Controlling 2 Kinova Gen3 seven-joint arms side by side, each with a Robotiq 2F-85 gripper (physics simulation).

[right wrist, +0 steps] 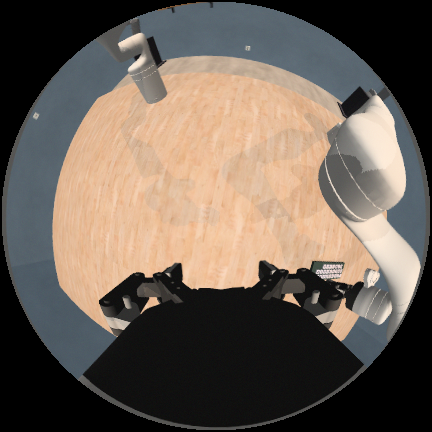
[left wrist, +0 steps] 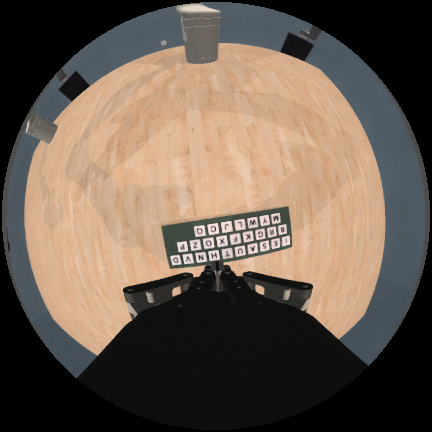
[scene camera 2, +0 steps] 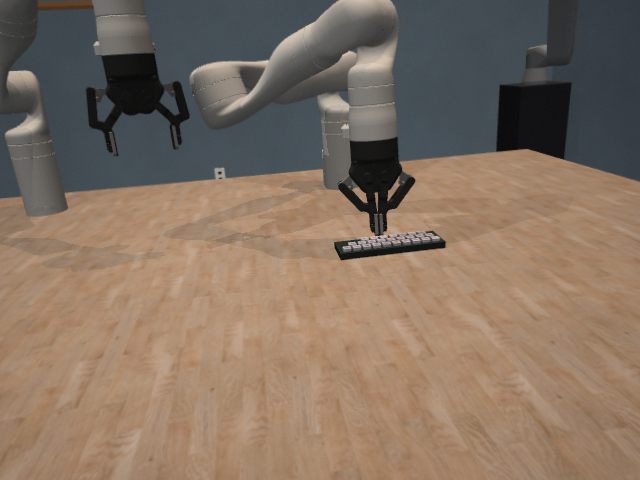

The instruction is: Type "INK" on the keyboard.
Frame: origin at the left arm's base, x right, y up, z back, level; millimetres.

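Seen in the pictures: left gripper, between the fingertips: (right wrist: 326,281) (left wrist: 216,268) (scene camera 2: 378,234); right gripper, between the fingertips: (right wrist: 220,270) (scene camera 2: 146,152); left arm's base, origin of its link: (left wrist: 201,58); right arm's base, origin of its link: (right wrist: 156,96) (left wrist: 52,134) (scene camera 2: 47,211).
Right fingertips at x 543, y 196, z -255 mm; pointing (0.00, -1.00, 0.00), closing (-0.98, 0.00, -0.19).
Observation:
Offsets run from my right fingertips to a thing's top centre. Level surfaces: height alone.
The dark green keyboard {dx -335, dy -179, dz -193 mm} (scene camera 2: 392,251) (left wrist: 229,239) (right wrist: 328,270) lies on the table with white letter keys. In the left wrist view its letters appear upside down: the I key {dx -400, dy -179, dz -240 mm} (left wrist: 286,241) is at the right end of the lowest row, the K key {dx -355, dy -179, dz -202 mm} (left wrist: 247,236) in the middle row, and the N key {dx -289, dy -179, dz -192 mm} (left wrist: 201,257) in the lowest row. My left gripper (scene camera 2: 378,232) (left wrist: 216,268) is shut and empty, pointing down slightly above the keyboard, its tips near the H key {dx -305, dy -179, dz -199 mm} (left wrist: 214,255) in the left wrist view. My right gripper (scene camera 2: 144,147) (right wrist: 220,270) is open and empty, high above the table, away from the keyboard.
The wooden table {dy -196 mm} (scene camera 2: 289,335) (left wrist: 225,150) (right wrist: 200,175) carries a grey arm base (scene camera 2: 45,178) at the far left and another arm base (scene camera 2: 337,149) behind the keyboard. A black pedestal (scene camera 2: 532,118) stands beyond the table at the back right.

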